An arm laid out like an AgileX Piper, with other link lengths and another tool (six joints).
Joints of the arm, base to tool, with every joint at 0 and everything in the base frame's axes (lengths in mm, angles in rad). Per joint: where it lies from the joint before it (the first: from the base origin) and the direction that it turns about. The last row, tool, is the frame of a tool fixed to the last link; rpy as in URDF.
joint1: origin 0 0 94.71 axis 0 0 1
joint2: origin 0 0 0 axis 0 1 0
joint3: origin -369.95 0 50.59 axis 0 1 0
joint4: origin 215.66 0 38.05 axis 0.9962 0 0.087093
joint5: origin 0 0 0 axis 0 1 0
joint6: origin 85.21 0 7.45 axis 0.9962 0 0.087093
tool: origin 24.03 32 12.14 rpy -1.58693 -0.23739 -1.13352
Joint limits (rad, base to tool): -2.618..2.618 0..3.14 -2.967..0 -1.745..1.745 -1.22..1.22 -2.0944..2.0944
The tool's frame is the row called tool.
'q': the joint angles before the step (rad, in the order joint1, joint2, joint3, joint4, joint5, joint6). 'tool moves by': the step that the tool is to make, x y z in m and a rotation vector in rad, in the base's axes. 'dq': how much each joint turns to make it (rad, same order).
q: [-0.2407, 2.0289, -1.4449, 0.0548, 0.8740, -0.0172]
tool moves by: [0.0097, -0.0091, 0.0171, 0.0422, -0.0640, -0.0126]
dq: [-0.0285, 0.0019, -0.0680, 0.0752, 0.0184, -0.0494]
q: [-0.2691, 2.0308, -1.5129, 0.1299, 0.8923, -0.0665]
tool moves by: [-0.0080, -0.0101, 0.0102, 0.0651, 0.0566, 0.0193]
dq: [-0.0413, 0.0001, -0.0501, 0.0563, 0.1330, -0.0655]
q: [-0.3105, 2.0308, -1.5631, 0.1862, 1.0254, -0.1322]
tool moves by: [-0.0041, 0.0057, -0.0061, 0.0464, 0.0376, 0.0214]
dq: [0.0009, 0.0069, 0.0178, 0.0374, 0.0312, -0.0297]
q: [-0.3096, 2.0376, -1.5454, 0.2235, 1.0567, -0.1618]
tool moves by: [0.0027, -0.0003, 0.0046, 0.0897, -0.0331, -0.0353]
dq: [-0.0191, 0.0017, 0.0014, 0.1076, 0.0002, -0.0273]
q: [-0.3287, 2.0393, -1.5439, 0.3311, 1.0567, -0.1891]
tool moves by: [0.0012, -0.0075, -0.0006, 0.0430, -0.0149, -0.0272]
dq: [-0.0245, 0.0082, 0.0003, 0.0528, -0.0021, -0.0203]
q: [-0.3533, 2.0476, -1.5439, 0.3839, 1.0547, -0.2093]
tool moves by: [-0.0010, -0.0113, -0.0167, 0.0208, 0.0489, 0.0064]
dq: [-0.0263, 0.0372, -0.0001, 0.0002, 0.0262, -0.0254]
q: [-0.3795, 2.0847, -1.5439, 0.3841, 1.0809, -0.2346]
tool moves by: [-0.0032, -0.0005, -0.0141, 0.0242, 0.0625, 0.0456]
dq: [-0.0047, 0.0308, 0.0000, -0.0095, 0.0501, -0.0312]
